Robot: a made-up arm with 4 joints. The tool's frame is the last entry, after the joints.
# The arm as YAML. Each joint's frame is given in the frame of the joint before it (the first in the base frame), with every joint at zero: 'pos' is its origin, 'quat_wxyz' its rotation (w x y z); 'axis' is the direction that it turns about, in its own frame. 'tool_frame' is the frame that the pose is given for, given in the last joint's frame.
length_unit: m
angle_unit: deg
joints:
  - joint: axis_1
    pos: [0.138, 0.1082, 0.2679]
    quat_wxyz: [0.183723, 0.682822, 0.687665, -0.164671]
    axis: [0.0, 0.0, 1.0]
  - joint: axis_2
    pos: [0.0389, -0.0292, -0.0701]
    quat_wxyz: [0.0, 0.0, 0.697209, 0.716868]
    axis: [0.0, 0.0, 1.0]
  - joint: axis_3
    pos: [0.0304, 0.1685, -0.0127]
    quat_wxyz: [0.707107, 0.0, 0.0, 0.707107]
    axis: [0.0, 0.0, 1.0]
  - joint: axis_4
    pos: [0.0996, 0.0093, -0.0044]
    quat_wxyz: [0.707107, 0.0, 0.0, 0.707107]
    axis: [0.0, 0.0, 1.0]
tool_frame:
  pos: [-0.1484, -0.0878, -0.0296]
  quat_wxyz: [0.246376, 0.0, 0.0, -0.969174]
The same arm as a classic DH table. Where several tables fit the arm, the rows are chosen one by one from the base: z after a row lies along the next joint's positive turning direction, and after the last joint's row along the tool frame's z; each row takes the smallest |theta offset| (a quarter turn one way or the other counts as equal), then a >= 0, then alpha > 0; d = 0 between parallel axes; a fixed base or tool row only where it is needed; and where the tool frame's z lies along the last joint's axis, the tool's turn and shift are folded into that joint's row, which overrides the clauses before.
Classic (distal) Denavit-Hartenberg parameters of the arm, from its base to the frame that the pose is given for. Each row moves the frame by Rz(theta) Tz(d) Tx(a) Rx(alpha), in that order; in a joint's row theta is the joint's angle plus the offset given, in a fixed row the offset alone. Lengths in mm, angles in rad.
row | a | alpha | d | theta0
base (fixed) | 144.1 | 2.643 | 84.2 | 0.0582
axis_1 | 38.9 | -1.543 | -278.4 | -1.5197
axis_2 | -171.2 | 0 | 0 | 1.3923
axis_3 | -100 | 0 | 0 | 0.2716
axis_4 | -172.4 | 0 | 0 | -1.1296
tool (fixed) | 0 | 0 | -75.9 | 3.1052

